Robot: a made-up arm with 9 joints.
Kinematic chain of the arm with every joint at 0, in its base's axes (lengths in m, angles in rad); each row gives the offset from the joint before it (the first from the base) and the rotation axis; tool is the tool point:
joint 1: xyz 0 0 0.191 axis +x
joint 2: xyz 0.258 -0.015 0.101 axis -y
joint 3: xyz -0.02 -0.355 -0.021 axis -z
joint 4: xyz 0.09 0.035 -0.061 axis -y
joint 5: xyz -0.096 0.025 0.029 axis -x
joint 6: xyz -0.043 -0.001 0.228 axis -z
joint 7: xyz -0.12 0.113 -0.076 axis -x
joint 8: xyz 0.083 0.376 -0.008 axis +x
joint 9: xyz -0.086 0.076 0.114 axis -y
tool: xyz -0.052 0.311 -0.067
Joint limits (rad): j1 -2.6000..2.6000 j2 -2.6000..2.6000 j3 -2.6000..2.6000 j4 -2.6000..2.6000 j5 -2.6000..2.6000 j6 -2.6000..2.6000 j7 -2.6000..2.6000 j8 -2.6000..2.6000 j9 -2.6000..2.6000
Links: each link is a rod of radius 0.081 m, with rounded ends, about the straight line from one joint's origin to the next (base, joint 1, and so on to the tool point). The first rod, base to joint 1, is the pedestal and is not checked.
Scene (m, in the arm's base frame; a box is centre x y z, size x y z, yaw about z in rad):
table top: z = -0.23
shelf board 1: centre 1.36 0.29 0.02 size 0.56 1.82 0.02 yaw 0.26
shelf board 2: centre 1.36 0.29 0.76 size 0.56 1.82 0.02 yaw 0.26
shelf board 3: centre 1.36 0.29 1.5 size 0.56 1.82 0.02 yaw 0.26
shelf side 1: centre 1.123 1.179 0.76 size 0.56 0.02 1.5 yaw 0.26
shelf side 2: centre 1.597 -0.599 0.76 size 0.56 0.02 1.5 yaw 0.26
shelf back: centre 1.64 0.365 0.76 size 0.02 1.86 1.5 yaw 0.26
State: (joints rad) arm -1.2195 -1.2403 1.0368 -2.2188 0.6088 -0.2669 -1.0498 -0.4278 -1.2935
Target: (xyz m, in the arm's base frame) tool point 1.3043 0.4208 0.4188
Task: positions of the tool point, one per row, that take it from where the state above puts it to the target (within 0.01 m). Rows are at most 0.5 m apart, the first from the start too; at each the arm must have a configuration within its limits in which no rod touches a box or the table.
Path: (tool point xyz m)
1: 1.0113 -0.8281 0.4592
2: 1.2576 -0.4535 0.5222
3: 1.3596 -0.0131 0.5127
4: 1.3043 0.4208 0.4187

